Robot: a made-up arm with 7 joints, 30 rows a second.
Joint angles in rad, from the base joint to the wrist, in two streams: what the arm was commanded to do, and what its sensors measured. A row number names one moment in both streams.
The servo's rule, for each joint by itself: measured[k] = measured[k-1] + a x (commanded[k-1-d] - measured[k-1]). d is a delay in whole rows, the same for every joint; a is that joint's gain. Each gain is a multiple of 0.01, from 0.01 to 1. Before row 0 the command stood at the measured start. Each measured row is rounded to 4 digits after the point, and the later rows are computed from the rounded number. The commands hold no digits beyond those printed.
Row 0, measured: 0.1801, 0.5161, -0.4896, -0.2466, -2.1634, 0.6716, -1.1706
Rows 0 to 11, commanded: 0.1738, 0.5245, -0.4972, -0.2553, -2.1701, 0.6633, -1.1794; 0.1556, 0.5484, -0.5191, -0.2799, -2.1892, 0.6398, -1.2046; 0.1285, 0.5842, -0.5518, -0.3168, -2.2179, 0.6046, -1.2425; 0.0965, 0.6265, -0.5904, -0.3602, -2.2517, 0.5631, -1.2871; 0.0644, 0.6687, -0.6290, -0.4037, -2.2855, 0.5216, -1.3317; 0.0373, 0.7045, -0.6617, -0.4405, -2.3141, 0.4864, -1.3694; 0.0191, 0.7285, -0.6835, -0.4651, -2.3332, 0.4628, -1.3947; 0.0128, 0.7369, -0.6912, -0.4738, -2.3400, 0.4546, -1.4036; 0.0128, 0.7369, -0.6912, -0.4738, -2.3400, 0.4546, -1.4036; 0.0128, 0.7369, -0.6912, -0.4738, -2.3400, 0.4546, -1.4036; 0.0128, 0.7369, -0.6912, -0.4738, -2.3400, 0.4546, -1.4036; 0.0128, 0.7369, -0.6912, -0.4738, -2.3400, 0.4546, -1.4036
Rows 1 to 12, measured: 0.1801, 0.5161, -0.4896, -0.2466, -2.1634, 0.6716, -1.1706; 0.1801, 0.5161, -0.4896, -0.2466, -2.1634, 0.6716, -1.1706; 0.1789, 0.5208, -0.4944, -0.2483, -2.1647, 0.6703, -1.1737; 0.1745, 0.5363, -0.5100, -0.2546, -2.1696, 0.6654, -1.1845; 0.1658, 0.5631, -0.5363, -0.2670, -2.1793, 0.6557, -1.2048; 0.1526, 0.5986, -0.5704, -0.2856, -2.1938, 0.6409, -1.2336; 0.1358, 0.6379, -0.6073, -0.3092, -2.2121, 0.6218, -1.2679; 0.1171, 0.6752, -0.6416, -0.3355, -2.2325, 0.6001, -1.3034; 0.0985, 0.7050, -0.6680, -0.3614, -2.2526, 0.5781, -1.3354; 0.0822, 0.7229, -0.6826, -0.3839, -2.2701, 0.5583, -1.3593; 0.0690, 0.7307, -0.6880, -0.4019, -2.2841, 0.5417, -1.3748; 0.0583, 0.7342, -0.6900, -0.4163, -2.2953, 0.5278, -1.3849
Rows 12 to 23, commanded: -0.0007, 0.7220, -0.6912, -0.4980, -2.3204, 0.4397, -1.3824; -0.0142, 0.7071, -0.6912, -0.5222, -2.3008, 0.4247, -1.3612; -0.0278, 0.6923, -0.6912, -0.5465, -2.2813, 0.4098, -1.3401; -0.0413, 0.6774, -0.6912, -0.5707, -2.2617, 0.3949, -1.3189; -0.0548, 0.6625, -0.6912, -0.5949, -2.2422, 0.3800, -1.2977; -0.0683, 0.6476, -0.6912, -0.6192, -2.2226, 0.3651, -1.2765; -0.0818, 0.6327, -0.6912, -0.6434, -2.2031, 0.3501, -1.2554; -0.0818, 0.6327, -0.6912, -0.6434, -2.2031, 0.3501, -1.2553; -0.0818, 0.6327, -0.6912, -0.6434, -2.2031, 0.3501, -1.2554; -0.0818, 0.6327, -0.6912, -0.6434, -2.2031, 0.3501, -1.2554; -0.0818, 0.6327, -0.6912, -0.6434, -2.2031, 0.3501, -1.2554; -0.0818, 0.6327, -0.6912, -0.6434, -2.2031, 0.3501, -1.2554
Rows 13 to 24, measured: 0.0497, 0.7357, -0.6908, -0.4278, -2.3042, 0.5161, -1.3914; 0.0427, 0.7364, -0.6911, -0.4370, -2.3114, 0.5063, -1.3957; 0.0345, 0.7283, -0.6912, -0.4492, -2.3132, 0.4956, -1.3910; 0.0252, 0.7164, -0.6912, -0.4638, -2.3107, 0.4843, -1.3806; 0.0151, 0.7029, -0.6912, -0.4803, -2.3048, 0.4724, -1.3664; 0.0044, 0.6886, -0.6912, -0.4984, -2.2962, 0.4600, -1.3498; -0.0068, 0.6740, -0.6912, -0.5177, -2.2854, 0.4472, -1.3316; -0.0185, 0.6592, -0.6912, -0.5380, -2.2728, 0.4341, -1.3123; -0.0305, 0.6444, -0.6912, -0.5591, -2.2589, 0.4207, -1.2924; -0.0402, 0.6378, -0.6912, -0.5760, -2.2477, 0.4094, -1.2794; -0.0481, 0.6349, -0.6912, -0.5895, -2.2388, 0.3999, -1.2710; -0.0545, 0.6337, -0.6912, -0.6003, -2.2317, 0.3919, -1.2655
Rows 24 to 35, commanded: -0.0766, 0.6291, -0.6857, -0.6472, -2.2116, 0.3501, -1.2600; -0.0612, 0.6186, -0.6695, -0.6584, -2.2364, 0.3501, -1.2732; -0.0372, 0.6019, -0.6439, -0.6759, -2.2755, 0.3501, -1.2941; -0.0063, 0.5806, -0.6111, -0.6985, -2.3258, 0.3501, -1.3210; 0.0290, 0.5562, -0.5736, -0.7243, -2.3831, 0.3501, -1.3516; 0.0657, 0.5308, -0.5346, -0.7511, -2.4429, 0.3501, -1.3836; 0.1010, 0.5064, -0.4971, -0.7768, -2.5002, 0.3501, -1.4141; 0.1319, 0.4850, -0.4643, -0.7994, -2.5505, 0.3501, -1.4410; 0.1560, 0.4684, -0.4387, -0.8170, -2.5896, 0.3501, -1.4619; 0.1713, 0.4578, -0.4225, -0.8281, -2.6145, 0.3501, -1.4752; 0.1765, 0.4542, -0.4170, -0.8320, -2.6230, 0.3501, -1.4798; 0.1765, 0.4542, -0.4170, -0.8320, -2.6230, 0.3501, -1.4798
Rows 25 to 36, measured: -0.0597, 0.6331, -0.6912, -0.6089, -2.2260, 0.3852, -1.2620; -0.0639, 0.6329, -0.6912, -0.6158, -2.2214, 0.3796, -1.2597; -0.0663, 0.6308, -0.6877, -0.6221, -2.2194, 0.3749, -1.2598; -0.0653, 0.6240, -0.6762, -0.6294, -2.2228, 0.3709, -1.2645; -0.0600, 0.6116, -0.6559, -0.6387, -2.2333, 0.3676, -1.2749; -0.0498, 0.5942, -0.6277, -0.6507, -2.2518, 0.3648, -1.2910; -0.0348, 0.5729, -0.5936, -0.6654, -2.2781, 0.3624, -1.3122; -0.0157, 0.5493, -0.5564, -0.6825, -2.3111, 0.3604, -1.3372; 0.0065, 0.5253, -0.5190, -0.7014, -2.3489, 0.3588, -1.3641; 0.0303, 0.5027, -0.4845, -0.7210, -2.3892, 0.3574, -1.3910; 0.0542, 0.4835, -0.4556, -0.7402, -2.4293, 0.3562, -1.4158; 0.0764, 0.4691, -0.4347, -0.7578, -2.4663, 0.3552, -1.4366
